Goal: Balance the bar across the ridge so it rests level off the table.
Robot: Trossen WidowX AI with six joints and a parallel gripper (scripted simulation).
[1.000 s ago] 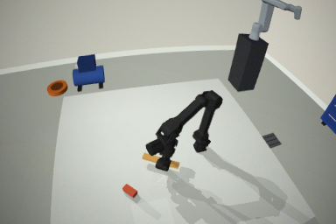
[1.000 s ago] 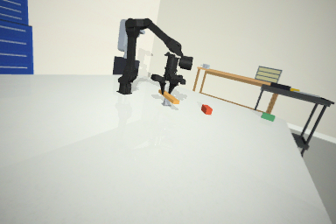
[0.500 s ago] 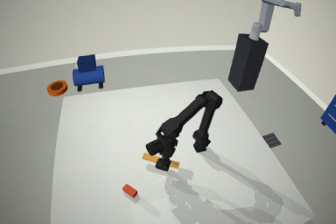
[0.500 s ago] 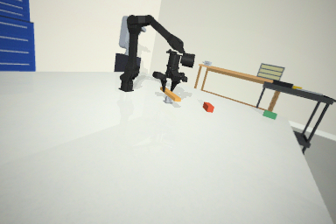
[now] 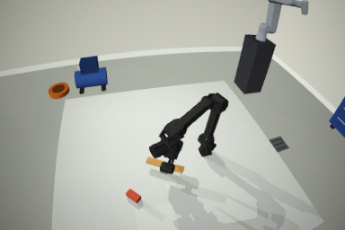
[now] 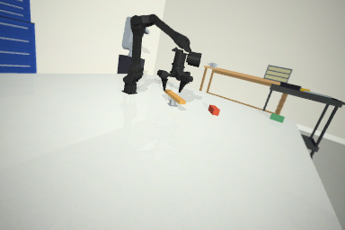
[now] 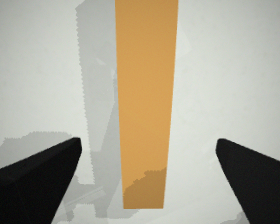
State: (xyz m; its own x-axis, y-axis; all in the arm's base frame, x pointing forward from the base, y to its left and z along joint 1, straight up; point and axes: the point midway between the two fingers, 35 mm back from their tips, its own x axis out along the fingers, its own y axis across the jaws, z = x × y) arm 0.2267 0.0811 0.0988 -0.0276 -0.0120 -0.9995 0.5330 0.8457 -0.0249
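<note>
Now: gripper tip 3 cm short of the bar, 1 cm to the left of it and 1 cm above it. Also, from my gripper tip: red block 21 cm ahead, 11 cm to the left, 5 cm below; green block 51 cm ahead, 42 cm to the left, 5 cm below.
</note>
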